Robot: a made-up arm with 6 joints. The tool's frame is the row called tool.
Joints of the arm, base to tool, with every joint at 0 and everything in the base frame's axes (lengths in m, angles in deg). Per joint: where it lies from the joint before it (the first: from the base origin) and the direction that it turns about. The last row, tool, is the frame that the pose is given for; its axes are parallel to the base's.
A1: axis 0 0 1 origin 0.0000 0.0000 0.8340
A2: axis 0 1 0 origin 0.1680 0.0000 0.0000
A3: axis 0 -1 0 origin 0.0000 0.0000 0.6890
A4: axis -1 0 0 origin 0.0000 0.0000 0.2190
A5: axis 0 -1 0 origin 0.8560 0.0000 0.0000
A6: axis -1 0 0 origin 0.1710 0.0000 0.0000
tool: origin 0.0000 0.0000 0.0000
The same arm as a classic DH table. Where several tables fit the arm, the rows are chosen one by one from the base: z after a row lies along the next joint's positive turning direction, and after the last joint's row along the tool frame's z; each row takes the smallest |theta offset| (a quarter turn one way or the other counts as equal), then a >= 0, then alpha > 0; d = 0 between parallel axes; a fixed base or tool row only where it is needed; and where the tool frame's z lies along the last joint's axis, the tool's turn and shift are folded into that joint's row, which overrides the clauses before.
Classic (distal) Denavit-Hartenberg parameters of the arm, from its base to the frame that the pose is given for. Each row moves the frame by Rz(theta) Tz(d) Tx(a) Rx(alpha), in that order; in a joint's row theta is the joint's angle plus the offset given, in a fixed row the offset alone. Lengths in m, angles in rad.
A1: theta offset 0, d 0.834, a 0.168, alpha -1.5708
A2: theta offset -1.5708, d 0, a 0.689, alpha 3.1416
A3: theta offset 0, d 0, a 0.219, alpha -1.5708
A4: theta offset 0, d -0.856, a 0, alpha 1.5708
A5: theta offset 0, d 0, a 0, alpha -1.5708
A6: theta offset 1.5708, d -0.171, a 0, alpha 1.5708
tool (fixed): theta offset -1.5708, d 0, a 0, alpha 0

